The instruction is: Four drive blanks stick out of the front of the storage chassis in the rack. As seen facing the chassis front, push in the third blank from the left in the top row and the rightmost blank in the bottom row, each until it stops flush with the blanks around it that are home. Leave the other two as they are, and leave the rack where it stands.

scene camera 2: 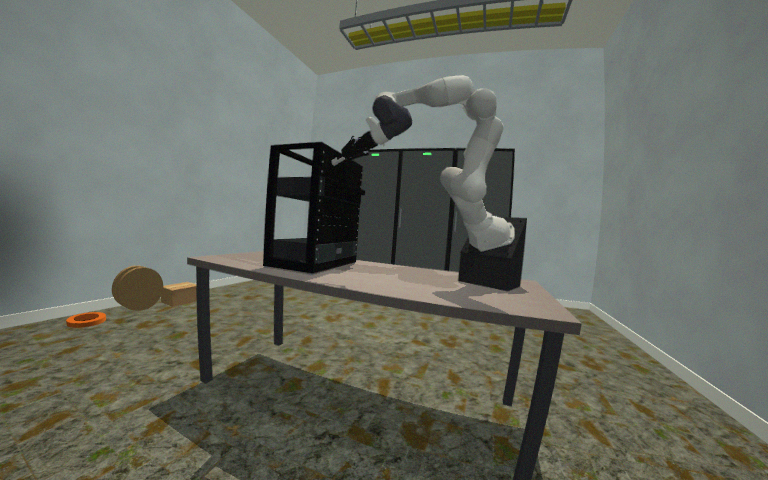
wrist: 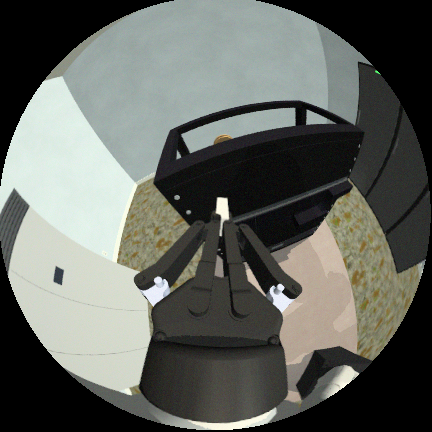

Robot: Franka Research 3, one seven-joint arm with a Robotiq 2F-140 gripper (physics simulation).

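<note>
The black rack (scene camera 2: 313,212) (wrist: 270,165) stands upright on the table. Its dark front faces the robot in the scene view. In the wrist view a grey edge runs across the front; below it a dark block (wrist: 341,189) juts out at the right end and another dark block (wrist: 310,215) shows nearer the middle. Single blanks and their rows are too dark to tell apart. My gripper (scene camera 2: 338,160) (wrist: 221,205) is shut and empty, its pale tips close before the upper part of the rack front, near the left side in the wrist view. Contact cannot be told.
The rack stands at the left end of the table (scene camera 2: 396,283); the robot's black base block (scene camera 2: 489,268) is at the right. Tall dark cabinets (scene camera 2: 424,209) (wrist: 385,200) stand behind. An orange ring (scene camera 2: 73,323), a round brown object (scene camera 2: 137,288) and a wooden box (scene camera 2: 180,295) are on the floor.
</note>
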